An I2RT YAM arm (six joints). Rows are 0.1 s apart.
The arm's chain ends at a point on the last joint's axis. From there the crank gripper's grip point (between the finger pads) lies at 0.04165 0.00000 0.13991 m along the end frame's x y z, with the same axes.
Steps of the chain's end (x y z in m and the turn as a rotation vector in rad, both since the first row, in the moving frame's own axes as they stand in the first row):
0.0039 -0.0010 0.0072 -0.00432 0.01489 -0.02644
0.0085 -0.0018 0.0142 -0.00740 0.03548 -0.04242
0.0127 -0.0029 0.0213 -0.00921 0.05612 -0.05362
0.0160 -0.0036 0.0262 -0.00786 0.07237 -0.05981
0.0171 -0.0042 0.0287 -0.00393 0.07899 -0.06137
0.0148 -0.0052 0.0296 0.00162 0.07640 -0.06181
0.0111 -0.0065 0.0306 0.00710 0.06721 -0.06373
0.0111 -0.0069 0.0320 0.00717 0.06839 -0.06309
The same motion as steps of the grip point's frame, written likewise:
0.0060 -0.0015 0.0066 -0.00432 0.01489 -0.02644
0.0134 -0.0026 0.0126 -0.00740 0.03548 -0.04242
0.0205 -0.0041 0.0187 -0.00921 0.05612 -0.05362
0.0260 -0.0053 0.0228 -0.00786 0.07237 -0.05981
0.0279 -0.0065 0.0250 -0.00393 0.07899 -0.06137
0.0253 -0.0083 0.0260 0.00162 0.07640 -0.06181
0.0203 -0.0104 0.0275 0.00710 0.06721 -0.06373
0.0204 -0.0108 0.0288 0.00717 0.06839 -0.06309

